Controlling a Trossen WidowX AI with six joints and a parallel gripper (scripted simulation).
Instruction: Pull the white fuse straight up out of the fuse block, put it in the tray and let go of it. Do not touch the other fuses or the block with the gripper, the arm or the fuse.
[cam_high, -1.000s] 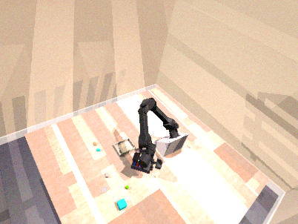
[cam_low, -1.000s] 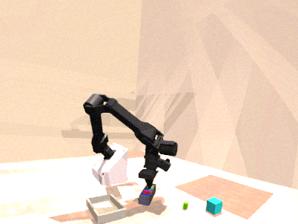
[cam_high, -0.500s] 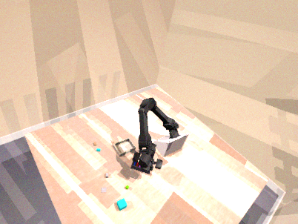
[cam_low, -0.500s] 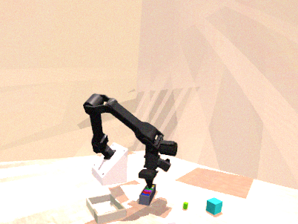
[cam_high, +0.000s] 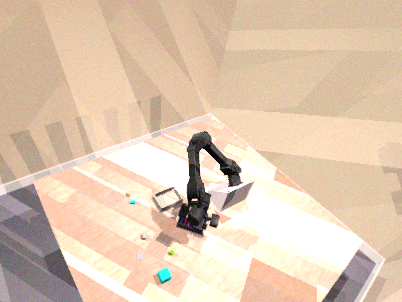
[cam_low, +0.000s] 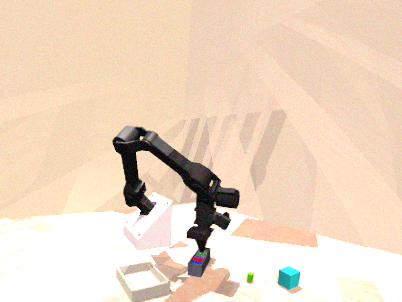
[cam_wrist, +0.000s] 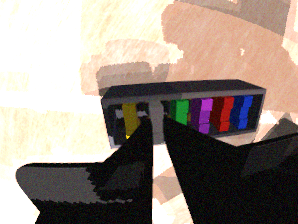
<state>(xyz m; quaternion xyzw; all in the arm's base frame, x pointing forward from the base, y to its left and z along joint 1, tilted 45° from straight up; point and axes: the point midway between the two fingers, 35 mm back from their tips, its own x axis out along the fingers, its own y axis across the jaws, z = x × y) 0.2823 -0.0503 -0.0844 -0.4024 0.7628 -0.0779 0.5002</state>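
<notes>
Right now the grey tray is 220 mm to the right of my gripper tip and 40 mm below it. The rest, counted from my gripper tip: small green piece (170 mm ahead, 30 mm to the left, 30 mm below); then white fuse (10 mm below); then cyan cube (260 mm ahead, 90 mm to the left, 20 mm below).
</notes>
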